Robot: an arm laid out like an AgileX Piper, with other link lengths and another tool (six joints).
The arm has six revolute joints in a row. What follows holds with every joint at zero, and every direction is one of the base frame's.
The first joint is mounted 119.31 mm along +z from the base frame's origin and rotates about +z.
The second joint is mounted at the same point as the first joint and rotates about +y.
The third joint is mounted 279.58 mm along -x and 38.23 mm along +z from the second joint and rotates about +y.
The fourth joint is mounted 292.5 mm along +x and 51.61 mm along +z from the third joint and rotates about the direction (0.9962, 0, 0.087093).
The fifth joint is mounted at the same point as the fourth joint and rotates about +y.
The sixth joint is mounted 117.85 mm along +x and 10.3 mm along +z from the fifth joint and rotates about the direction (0.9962, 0, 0.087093).
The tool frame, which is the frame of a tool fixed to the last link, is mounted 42.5 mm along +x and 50 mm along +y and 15.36 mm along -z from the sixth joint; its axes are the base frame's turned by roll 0.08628, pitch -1.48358 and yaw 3.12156 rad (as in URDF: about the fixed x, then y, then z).
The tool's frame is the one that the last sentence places.
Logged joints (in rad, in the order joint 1, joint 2, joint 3, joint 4, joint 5, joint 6), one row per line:
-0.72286, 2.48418, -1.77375, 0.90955, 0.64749, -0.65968
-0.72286, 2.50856, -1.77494, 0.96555, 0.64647, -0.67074
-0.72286, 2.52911, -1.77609, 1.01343, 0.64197, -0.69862
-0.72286, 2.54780, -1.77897, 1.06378, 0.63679, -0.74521
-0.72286, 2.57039, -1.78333, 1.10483, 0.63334, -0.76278
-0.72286, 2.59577, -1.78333, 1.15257, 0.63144, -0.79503
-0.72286, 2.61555, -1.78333, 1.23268, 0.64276, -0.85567
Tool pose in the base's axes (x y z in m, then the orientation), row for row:
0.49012, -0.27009, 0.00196, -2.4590, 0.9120, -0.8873
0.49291, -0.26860, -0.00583, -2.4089, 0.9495, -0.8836
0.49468, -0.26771, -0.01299, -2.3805, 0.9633, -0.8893
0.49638, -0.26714, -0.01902, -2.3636, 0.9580, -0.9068
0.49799, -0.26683, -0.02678, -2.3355, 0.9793, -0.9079
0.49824, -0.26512, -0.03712, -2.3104, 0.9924, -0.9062
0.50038, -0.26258, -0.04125, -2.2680, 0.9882, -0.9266
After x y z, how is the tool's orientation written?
As a rotation vector, in radians.
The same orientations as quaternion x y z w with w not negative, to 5 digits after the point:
-0.87275, 0.32369, -0.31492, 0.18537
-0.86243, 0.33994, -0.31634, 0.20146
-0.85634, 0.34653, -0.31991, 0.21039
-0.85266, 0.34559, -0.32712, 0.21570
-0.84611, 0.35478, -0.32891, 0.22372
-0.84077, 0.36114, -0.32977, 0.23224
-0.83184, 0.36245, -0.33985, 0.24732

